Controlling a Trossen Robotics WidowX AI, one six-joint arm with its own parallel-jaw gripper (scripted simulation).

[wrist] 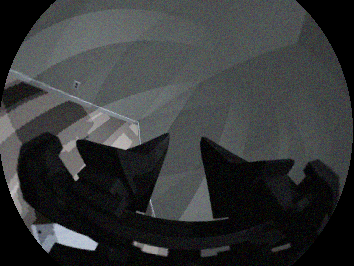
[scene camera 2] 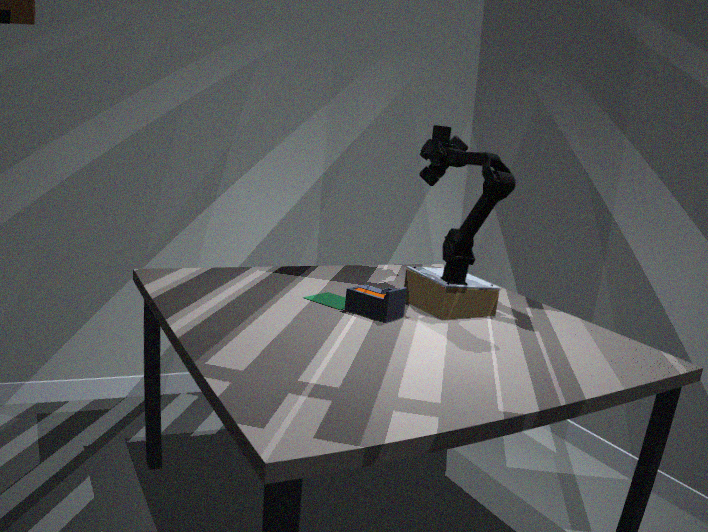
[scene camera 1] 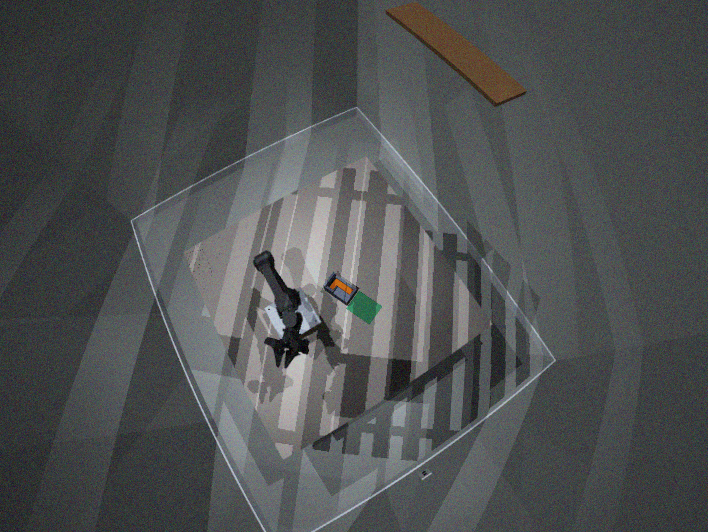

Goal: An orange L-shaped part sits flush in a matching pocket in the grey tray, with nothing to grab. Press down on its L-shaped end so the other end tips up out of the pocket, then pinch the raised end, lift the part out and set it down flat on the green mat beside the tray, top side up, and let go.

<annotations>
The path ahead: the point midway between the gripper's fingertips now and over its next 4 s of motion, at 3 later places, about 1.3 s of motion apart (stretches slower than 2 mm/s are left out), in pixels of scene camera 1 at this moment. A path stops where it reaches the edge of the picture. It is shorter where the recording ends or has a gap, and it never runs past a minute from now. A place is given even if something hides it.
My gripper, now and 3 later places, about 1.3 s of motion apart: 281, 367; 337, 280; 331, 280; 329, 278
</annotations>
